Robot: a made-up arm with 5 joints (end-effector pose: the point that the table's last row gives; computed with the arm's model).
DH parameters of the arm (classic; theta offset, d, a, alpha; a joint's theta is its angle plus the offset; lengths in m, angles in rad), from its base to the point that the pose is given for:
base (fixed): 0 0.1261 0 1.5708
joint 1: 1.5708 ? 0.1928 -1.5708
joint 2: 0 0.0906 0.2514 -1.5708
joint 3: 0.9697 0 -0.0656 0
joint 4: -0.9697 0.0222 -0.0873 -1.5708
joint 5: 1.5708 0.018 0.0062 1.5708
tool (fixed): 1.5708 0.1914 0 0
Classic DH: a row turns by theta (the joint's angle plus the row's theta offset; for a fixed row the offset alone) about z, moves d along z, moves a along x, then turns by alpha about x.
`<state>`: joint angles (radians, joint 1 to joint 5).
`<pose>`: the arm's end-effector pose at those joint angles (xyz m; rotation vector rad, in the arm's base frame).
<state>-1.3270 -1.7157 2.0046 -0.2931 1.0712</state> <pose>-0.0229 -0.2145 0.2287 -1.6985 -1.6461 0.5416</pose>
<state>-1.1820 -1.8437 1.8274 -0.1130 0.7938</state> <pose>-0.0272 -0.1873 0.1942 -2.0300 -1.7458 0.1062</pose>
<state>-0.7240 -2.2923 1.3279 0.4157 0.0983</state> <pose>-0.0185 -0.1338 0.1681 2.3721 1.2147 1.2586</pose>
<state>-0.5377 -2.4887 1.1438 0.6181 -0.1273</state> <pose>-0.0314 -0.1234 0.1685 2.1625 0.7275 1.5873</pose>
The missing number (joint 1, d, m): -0.0593
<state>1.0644 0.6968 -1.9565 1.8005 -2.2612</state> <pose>-0.0753 0.2029 0.1835 -2.5192 -0.2861 -1.6775</pose>
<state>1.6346 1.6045 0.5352 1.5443 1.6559</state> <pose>-0.3338 0.3496 -0.1564 1.6824 -1.0683 -1.5312</pose>
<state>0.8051 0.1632 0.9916 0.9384 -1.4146</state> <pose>-0.4544 0.3119 0.2776 -1.2832 1.0439 0.6519</pose>
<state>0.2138 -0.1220 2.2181 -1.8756 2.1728</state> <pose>-0.1981 -0.0866 0.3876 2.2863 0.1124 -0.1233</pose>
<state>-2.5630 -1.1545 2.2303 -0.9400 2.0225</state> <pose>0.2976 -0.2296 0.1300 0.0345 -0.3396 2.0027</pose>
